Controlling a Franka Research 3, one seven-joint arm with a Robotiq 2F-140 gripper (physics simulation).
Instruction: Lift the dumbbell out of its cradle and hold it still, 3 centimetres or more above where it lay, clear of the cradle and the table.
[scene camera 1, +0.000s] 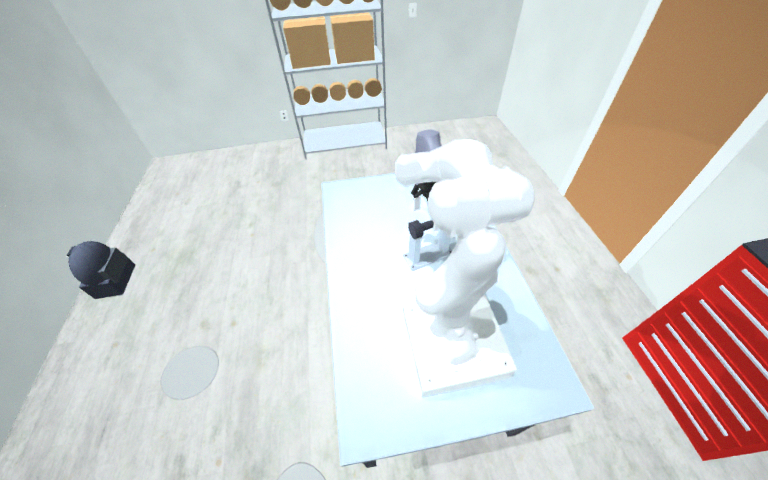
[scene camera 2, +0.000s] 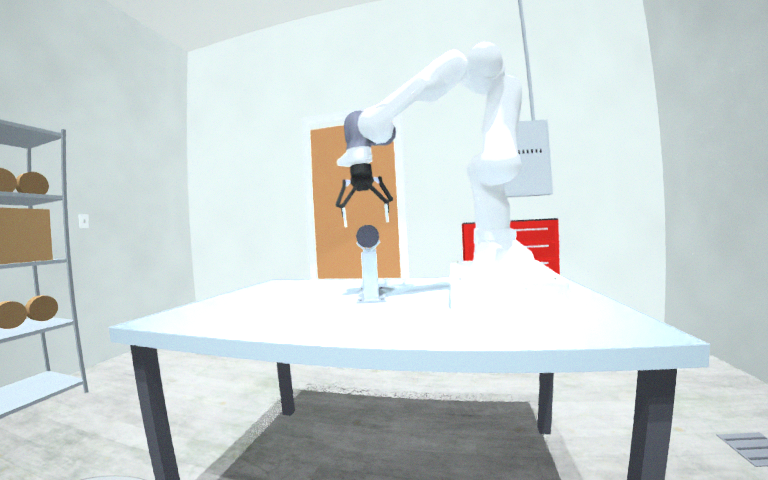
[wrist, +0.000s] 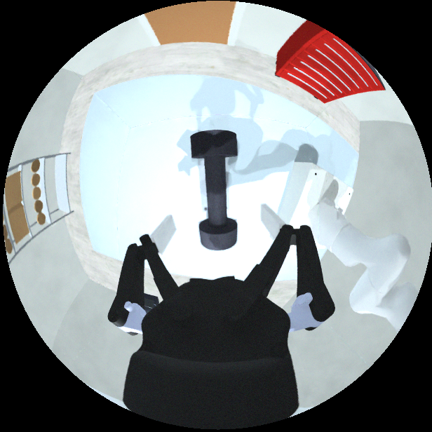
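Note:
The dark dumbbell (scene camera 1: 417, 229) (scene camera 2: 367, 236) (wrist: 216, 185) lies level across the top of its pale cradle (scene camera 1: 415, 249) (scene camera 2: 369, 274), which stands on the light blue table (scene camera 1: 368, 407) (scene camera 2: 396, 356) (wrist: 100, 150). My gripper (scene camera 2: 366, 222) (wrist: 216, 217) is open and empty, fingers pointing down. In scene camera 2 its fingertips are a little above the dumbbell, one to each side of it. In the wrist view the dumbbell's near head shows between the two finger pads, and the handle runs away from the gripper. In scene camera 1 the arm hides part of the gripper, dumbbell and cradle.
The arm's white base plate (scene camera 1: 470, 382) is on the table beside the cradle. A shelf rack (scene camera 1: 344, 137) (scene camera 2: 50, 379) (wrist: 61, 184) stands beyond one end of the table. A red drawer cabinet (scene camera 1: 707, 447) (scene camera 2: 470, 243) (wrist: 292, 57) stands apart from the table.

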